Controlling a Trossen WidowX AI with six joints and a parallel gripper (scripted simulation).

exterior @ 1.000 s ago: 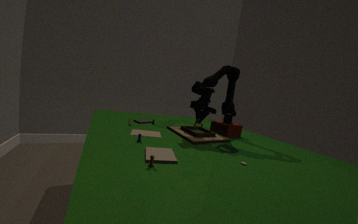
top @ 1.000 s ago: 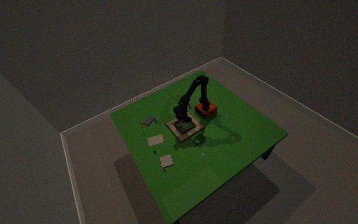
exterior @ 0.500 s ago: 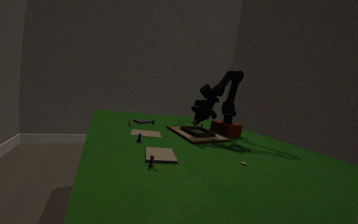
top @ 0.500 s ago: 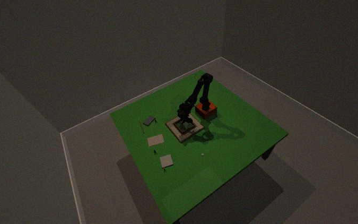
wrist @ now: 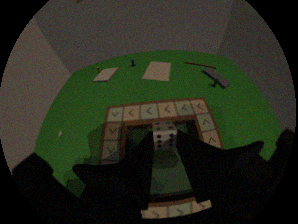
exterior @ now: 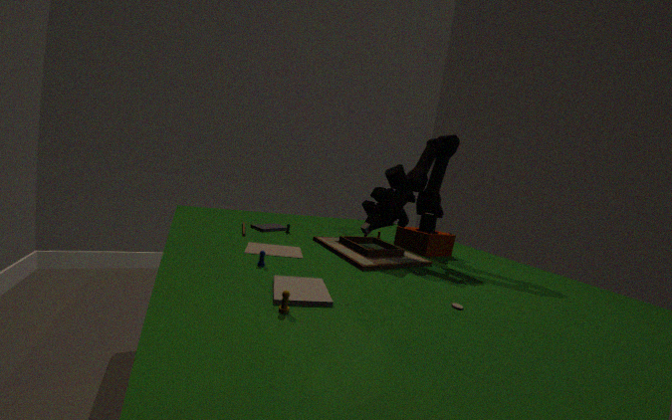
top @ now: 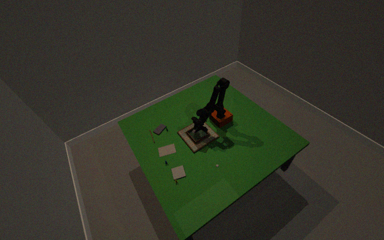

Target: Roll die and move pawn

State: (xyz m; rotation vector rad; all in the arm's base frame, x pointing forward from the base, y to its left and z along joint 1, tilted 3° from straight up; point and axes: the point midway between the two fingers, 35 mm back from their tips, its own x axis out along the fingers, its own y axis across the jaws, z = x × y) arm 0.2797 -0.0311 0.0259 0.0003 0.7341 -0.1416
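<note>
My gripper tip is 4 cm past the dark dice tray and 7 cm above it. Round my gripper tip: small white disc 6 cm ahead, 35 cm to the left, 8 cm below; then white die right at my gripper tip; then blue pawn 36 cm ahead, 4 cm to the left, 7 cm below.
</note>
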